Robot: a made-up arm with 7 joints.
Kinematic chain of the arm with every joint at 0, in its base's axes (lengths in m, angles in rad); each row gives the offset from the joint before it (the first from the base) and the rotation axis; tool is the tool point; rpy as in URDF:
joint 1: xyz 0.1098 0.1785 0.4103 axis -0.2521 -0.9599 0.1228
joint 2: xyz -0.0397 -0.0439 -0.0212 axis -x
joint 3: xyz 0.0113 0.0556 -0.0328 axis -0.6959 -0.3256 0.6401
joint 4: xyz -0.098 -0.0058 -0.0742 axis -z
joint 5: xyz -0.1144 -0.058 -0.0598 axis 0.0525 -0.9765 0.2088
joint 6: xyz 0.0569 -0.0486 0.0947 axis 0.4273 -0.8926 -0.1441
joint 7: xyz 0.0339 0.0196 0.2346 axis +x
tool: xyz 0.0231 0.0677 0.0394 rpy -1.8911 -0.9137 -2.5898
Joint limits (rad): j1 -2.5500..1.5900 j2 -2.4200..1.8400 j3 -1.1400..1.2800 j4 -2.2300..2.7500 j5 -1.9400..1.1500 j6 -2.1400..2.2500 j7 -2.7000..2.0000
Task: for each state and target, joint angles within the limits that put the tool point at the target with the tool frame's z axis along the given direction. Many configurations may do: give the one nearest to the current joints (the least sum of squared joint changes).
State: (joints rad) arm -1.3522 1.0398 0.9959 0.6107 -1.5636 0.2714 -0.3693
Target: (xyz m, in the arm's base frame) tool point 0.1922 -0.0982 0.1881 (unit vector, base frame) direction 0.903 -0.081 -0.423
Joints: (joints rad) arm -1.4839 1.1488 1.2483 0.6773 -1.8921 -0.2052 -1.0224
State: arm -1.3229 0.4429 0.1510 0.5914 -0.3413 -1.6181 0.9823
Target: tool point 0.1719 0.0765 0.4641 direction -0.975 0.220 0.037
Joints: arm -1.1534 0.1655 -0.0891 0.8107 0.2448 -0.9900 1.5135
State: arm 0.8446 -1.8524 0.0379 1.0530 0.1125 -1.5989 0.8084
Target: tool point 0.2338 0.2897 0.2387 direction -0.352 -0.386 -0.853
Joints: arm 0.7644 -1.0715 0.0578 1.3179 -0.2912 -1.6954 0.1501
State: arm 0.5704 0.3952 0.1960 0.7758 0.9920 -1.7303 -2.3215
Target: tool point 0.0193 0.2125 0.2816 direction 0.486 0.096 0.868
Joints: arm 0.7086 0.0579 0.0764 1.1700 1.0886 -1.6607 -2.0331
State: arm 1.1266 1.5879 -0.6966 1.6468 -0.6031 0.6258 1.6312
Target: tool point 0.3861 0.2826 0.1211 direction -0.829 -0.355 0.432
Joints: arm 1.3357 1.7729 -0.7138 1.7679 0.0205 0.7285 2.0000
